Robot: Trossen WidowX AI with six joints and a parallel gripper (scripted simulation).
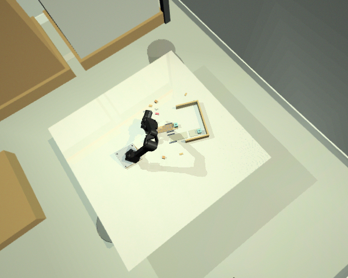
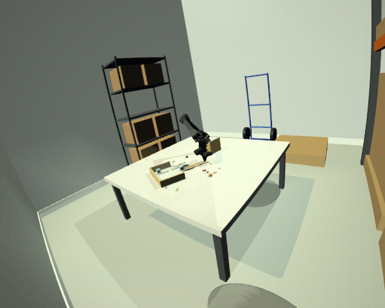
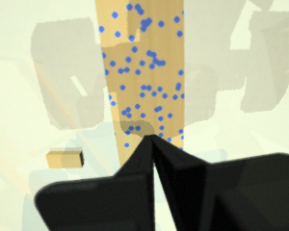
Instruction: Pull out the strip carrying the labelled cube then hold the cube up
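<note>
Now: gripper tip 16 cm short of the pale strip and 18 cm to the left of it.
</note>
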